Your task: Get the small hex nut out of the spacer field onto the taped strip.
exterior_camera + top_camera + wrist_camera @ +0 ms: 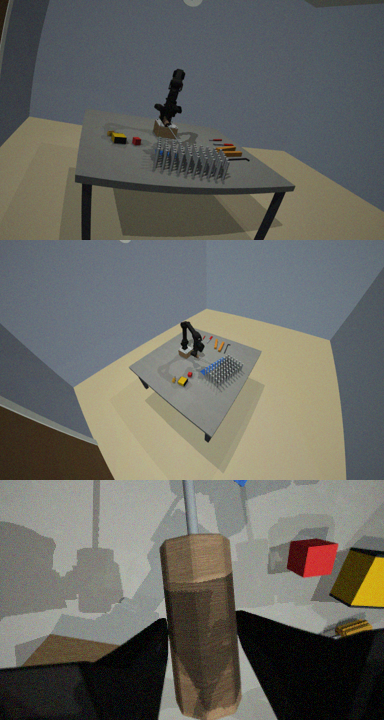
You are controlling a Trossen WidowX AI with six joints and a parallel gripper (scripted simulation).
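The metal-shafted tool is 9 cm ahead of my gripper tip, 4 cm to the left of it and 4 cm below it. Round my gripper tip: blue taped strip: 18 cm ahead, 17 cm below, 14 cm to the left; then red cube: 16 cm to the right, 15 cm below, 6 cm ahead; then yellow block: 28 cm to the right, 14 cm below, 6 cm ahead.
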